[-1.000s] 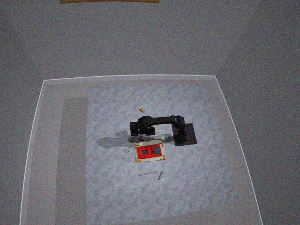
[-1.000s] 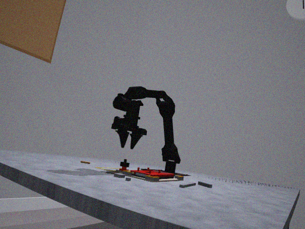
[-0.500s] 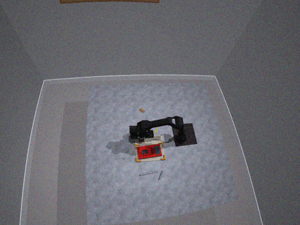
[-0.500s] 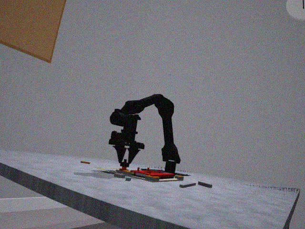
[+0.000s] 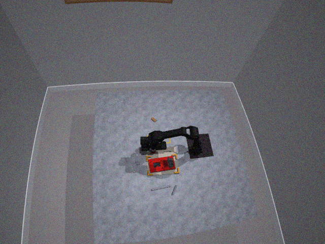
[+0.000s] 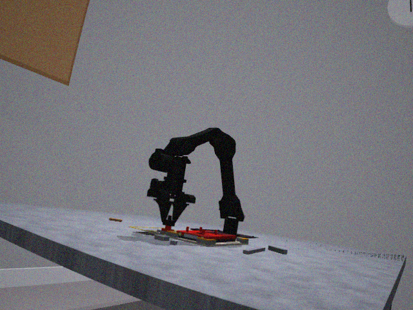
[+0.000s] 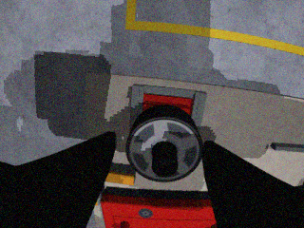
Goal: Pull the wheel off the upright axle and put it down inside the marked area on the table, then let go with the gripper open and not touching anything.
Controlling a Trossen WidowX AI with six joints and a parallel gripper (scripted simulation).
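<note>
Now: gripper tip right at the dark wheel. The rest, counted from my gripper tip: upright axle right at my gripper tip; then tan brick 70 mm behind, 290 mm to the right, 30 mm below.
</note>
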